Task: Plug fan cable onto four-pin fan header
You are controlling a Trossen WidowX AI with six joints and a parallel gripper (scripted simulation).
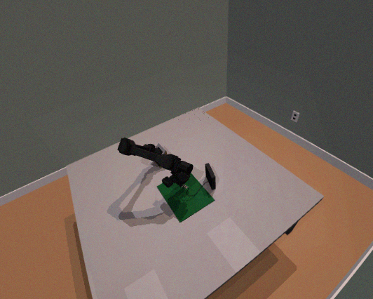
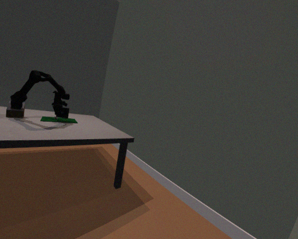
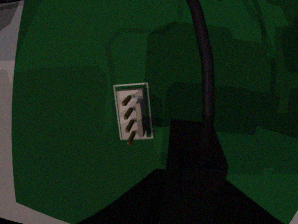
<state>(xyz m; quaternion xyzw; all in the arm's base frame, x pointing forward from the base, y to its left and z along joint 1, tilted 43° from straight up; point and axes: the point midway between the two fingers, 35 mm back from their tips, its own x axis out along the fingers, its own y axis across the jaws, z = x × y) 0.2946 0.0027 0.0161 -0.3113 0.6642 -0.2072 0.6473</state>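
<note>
The white fan header lies 30 mm to the left of my gripper tip and 60 mm below it. Also, from my gripper tip: black fan plug: 10 mm ahead, 10 mm above; then black fan: 70 mm ahead, 180 mm to the left; then green board: 40 mm ahead, 10 mm to the left, 80 mm below.
</note>
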